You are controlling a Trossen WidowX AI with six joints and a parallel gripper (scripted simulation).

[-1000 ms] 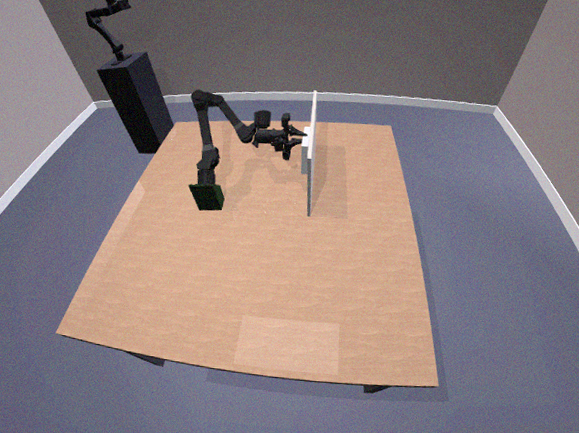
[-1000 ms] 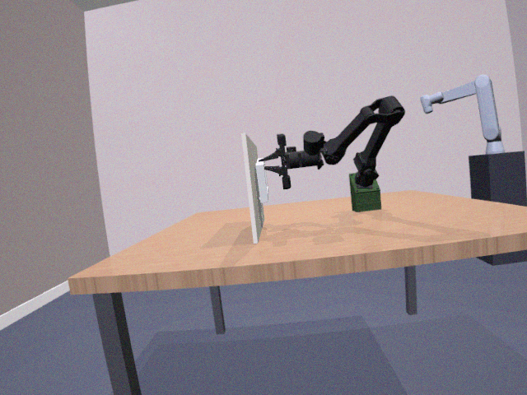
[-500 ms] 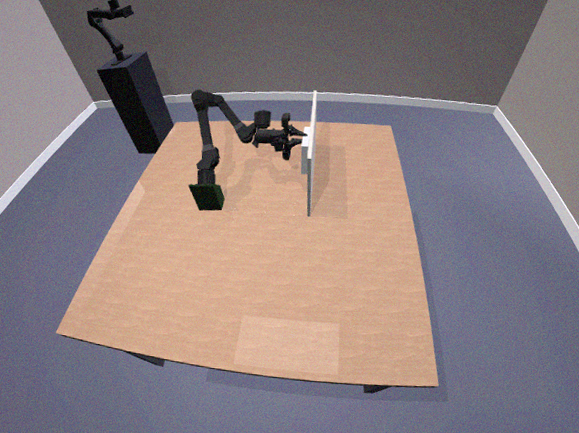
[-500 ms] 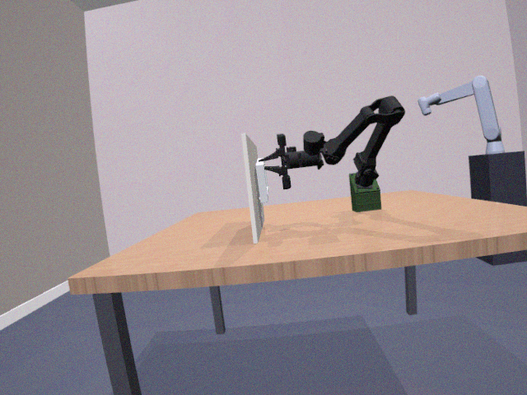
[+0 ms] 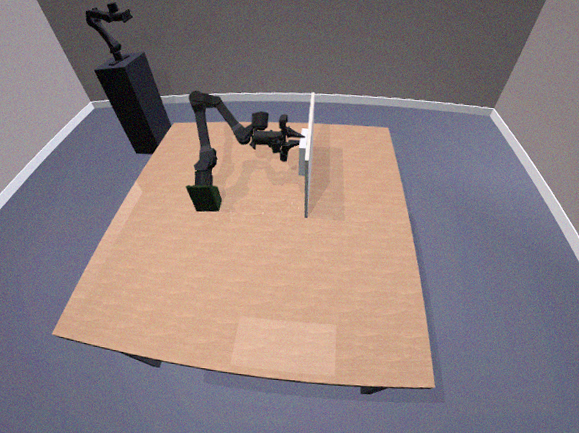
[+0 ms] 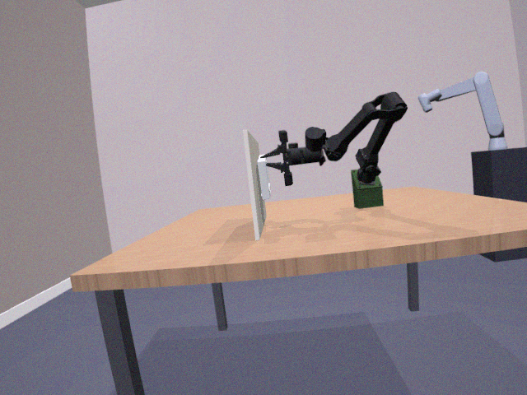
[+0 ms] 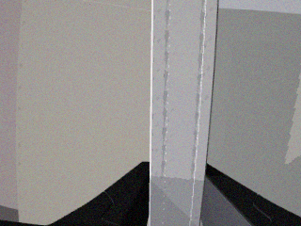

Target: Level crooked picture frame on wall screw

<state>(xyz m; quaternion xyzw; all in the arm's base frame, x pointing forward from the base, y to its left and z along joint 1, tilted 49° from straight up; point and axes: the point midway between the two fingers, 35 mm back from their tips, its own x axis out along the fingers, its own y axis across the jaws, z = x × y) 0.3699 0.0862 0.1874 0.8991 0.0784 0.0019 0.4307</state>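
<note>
Right now my gripper tip is 50 mm above the picture frame and 10 mm to the left of it. From my gripper tip the other things lie so: wall panel: 70 mm below, 20 mm to the left, 10 mm ahead.
</note>
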